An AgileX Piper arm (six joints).
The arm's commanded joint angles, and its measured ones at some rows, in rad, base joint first. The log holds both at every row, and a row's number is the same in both.
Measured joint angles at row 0:
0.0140 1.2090 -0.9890 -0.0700 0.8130 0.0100
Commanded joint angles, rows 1 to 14:
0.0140 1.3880 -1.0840 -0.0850 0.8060 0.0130
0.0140 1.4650 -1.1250 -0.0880 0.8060 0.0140
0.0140 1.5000 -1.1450 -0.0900 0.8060 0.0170
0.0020 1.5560 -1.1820 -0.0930 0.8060 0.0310
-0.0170 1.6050 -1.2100 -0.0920 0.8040 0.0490
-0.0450 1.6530 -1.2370 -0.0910 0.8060 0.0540
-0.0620 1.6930 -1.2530 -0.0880 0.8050 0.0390
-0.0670 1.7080 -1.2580 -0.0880 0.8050 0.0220
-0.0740 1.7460 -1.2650 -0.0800 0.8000 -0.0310
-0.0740 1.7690 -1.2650 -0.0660 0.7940 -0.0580
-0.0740 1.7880 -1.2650 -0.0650 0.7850 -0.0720
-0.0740 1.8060 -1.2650 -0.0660 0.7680 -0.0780
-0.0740 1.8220 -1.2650 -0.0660 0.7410 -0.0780
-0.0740 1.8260 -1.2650 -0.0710 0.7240 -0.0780
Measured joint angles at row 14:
-0.0680 1.8190 -1.2590 -0.0680 0.7550 -0.0680
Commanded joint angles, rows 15 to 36:
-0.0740 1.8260 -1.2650 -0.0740 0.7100 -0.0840
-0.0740 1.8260 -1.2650 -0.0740 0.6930 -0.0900
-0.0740 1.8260 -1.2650 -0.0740 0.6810 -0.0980
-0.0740 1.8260 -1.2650 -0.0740 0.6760 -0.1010
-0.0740 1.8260 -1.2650 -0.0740 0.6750 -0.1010
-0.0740 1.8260 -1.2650 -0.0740 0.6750 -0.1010
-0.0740 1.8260 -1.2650 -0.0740 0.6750 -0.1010
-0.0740 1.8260 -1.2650 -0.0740 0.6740 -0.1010
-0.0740 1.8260 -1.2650 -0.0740 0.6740 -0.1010
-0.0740 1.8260 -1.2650 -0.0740 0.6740 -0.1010
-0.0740 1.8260 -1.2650 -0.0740 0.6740 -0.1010
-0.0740 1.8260 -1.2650 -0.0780 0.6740 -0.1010
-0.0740 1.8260 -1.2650 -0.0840 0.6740 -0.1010
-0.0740 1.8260 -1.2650 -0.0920 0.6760 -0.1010
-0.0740 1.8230 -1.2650 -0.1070 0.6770 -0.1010
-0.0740 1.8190 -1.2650 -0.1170 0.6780 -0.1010
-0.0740 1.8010 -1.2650 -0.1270 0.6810 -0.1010
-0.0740 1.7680 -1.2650 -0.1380 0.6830 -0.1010
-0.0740 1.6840 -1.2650 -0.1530 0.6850 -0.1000
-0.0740 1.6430 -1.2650 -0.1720 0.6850 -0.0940
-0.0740 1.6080 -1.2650 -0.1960 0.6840 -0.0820
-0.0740 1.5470 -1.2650 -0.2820 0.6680 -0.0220
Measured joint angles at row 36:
-0.0680 1.6030 -1.2590 -0.2030 0.6830 -0.0700
